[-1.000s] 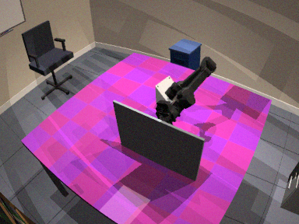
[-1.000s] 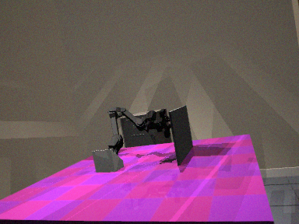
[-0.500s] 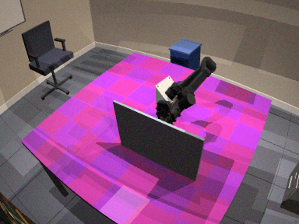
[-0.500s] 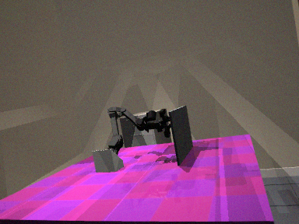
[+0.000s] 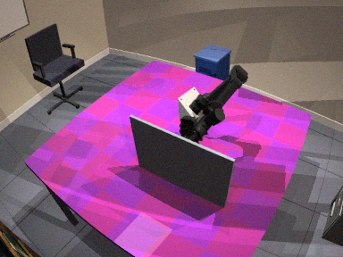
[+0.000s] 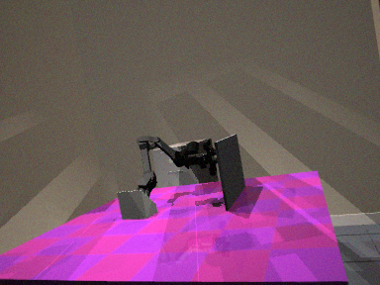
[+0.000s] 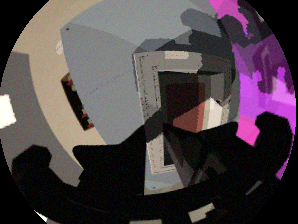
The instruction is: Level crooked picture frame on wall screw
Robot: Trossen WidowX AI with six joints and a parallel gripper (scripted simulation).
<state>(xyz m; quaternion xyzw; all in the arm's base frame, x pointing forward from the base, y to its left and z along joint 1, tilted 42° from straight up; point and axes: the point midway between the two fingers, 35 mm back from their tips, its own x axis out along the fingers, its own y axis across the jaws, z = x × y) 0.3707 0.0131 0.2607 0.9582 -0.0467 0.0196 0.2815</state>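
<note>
My gripper tip is now 50 mm above the picture frame and 10 mm to the right of it. The rest, counted from my gripper tip: grey wall panel: 60 mm below, 10 mm ahead.
</note>
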